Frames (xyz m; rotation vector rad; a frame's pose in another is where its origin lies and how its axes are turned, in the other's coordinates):
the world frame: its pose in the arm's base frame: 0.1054 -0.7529 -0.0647 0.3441 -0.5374 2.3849
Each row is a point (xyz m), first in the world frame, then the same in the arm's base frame.
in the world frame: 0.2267 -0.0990 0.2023
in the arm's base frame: 0.0220 -0.6530 0.2272
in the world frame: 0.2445 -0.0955 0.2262
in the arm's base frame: 0.0089 -0.6567 0.2539
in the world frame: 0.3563 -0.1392 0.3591
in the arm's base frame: -0.0321 -0.6263 0.4255
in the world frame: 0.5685 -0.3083 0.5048
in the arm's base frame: -0.0646 -0.4593 0.6823
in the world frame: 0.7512 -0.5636 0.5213
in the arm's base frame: -0.0320 -0.1887 0.8389
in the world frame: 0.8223 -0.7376 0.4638
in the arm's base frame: 0.0230 -0.0018 0.8651
